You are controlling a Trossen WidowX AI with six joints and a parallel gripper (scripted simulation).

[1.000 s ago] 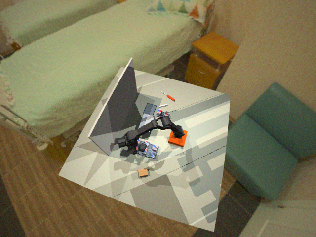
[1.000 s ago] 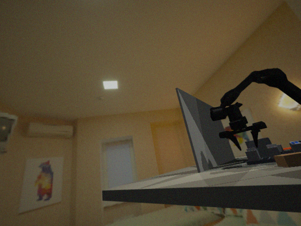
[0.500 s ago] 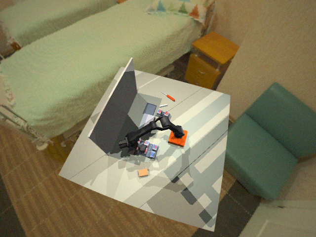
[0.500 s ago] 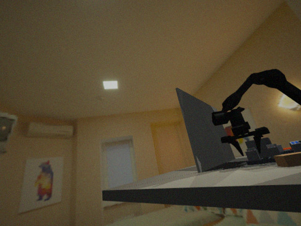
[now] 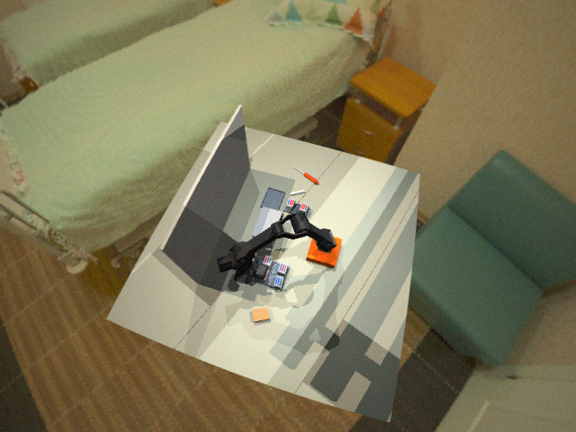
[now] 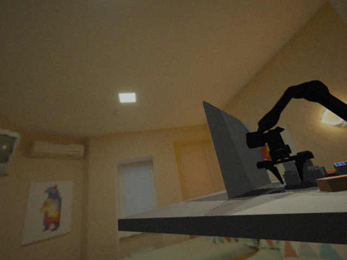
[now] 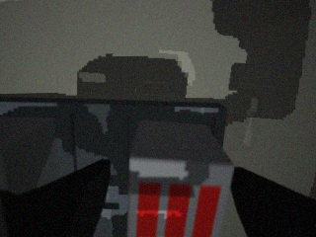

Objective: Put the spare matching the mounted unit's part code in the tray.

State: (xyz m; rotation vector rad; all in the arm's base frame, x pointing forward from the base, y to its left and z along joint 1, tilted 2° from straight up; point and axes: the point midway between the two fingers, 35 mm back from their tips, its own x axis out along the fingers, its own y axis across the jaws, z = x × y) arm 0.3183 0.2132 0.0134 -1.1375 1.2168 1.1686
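My gripper tip is 420 mm to the left of the flat grey tray and 10 mm above it. From my gripper tip the other things lie so: black disc (190 mm behind, 300 mm to the right, 10 mm below); then orange-brown block (110 mm behind, 170 mm to the left); then tall grey mounted unit (30 mm behind, 220 mm to the right, 30 mm above).
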